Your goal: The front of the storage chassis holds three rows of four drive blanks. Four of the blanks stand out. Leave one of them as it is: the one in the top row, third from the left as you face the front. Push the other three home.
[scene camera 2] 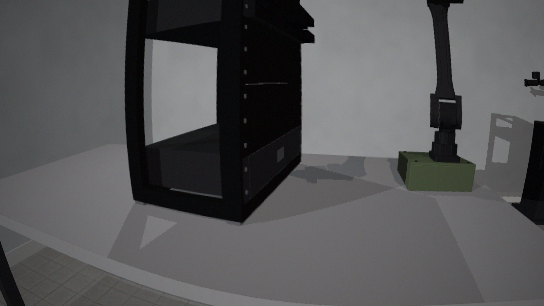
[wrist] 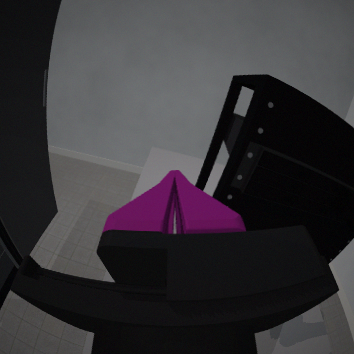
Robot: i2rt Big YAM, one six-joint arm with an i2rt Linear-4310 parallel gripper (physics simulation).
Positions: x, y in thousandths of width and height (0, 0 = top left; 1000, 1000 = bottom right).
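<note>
A black rack (scene camera 2: 472, 469) is visible in the scene, and the wrist view shows the rack too (wrist: 801, 473). The gripper (wrist: 493, 501) is visible as well.
</note>
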